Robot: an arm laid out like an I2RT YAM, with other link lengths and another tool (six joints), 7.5 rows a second.
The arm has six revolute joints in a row. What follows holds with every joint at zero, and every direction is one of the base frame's. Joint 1 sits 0.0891 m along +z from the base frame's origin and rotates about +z. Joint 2 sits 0.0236 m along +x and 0.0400 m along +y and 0.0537 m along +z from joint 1 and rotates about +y. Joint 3 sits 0.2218 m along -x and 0.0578 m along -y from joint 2 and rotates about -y. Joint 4 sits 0.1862 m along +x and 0.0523 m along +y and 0.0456 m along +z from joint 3 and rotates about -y. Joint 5 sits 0.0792 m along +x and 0.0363 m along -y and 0.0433 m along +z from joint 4 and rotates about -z. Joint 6 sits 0.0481 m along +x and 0.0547 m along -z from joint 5 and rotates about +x. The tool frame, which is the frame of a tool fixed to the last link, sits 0.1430 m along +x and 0.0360 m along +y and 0.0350 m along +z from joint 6; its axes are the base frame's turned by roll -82.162, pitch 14.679 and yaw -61.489 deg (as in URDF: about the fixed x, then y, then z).
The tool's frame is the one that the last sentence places.
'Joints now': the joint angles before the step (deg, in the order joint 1, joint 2, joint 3, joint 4, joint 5, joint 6). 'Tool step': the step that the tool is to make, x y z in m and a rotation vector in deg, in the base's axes. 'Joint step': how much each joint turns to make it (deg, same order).
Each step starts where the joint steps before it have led.
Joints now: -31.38, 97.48, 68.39, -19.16, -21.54, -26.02
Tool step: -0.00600, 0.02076, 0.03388, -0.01, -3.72, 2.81
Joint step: 1.14, -6.14, -0.37, -2.54, -2.52, 0.10
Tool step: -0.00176, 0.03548, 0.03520, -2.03, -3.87, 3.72
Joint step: 5.00, -6.51, 0.19, -1.95, 0.94, 0.95
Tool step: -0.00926, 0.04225, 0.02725, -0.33, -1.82, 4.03
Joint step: 6.16, -5.63, 1.22, -4.37, 1.41, 1.77
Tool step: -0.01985, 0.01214, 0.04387, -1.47, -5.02, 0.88
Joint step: 0.71, -7.47, 2.37, -4.58, -0.27, 0.09
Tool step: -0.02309, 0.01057, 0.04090, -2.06, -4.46, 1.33
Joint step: 0.00, -5.72, 4.65, -5.96, -0.87, -1.24
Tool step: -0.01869, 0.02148, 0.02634, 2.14, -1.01, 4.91
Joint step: 0.00, -0.80, 6.51, -7.13, -5.44, -0.26
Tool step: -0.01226, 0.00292, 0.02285, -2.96, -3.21, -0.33
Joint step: 0.52, -2.18, 4.06, -2.92, 1.57, -1.41
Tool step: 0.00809, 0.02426, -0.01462, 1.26, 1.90, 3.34
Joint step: 6.40, 1.04, -3.07, 2.89, 2.46, 2.19
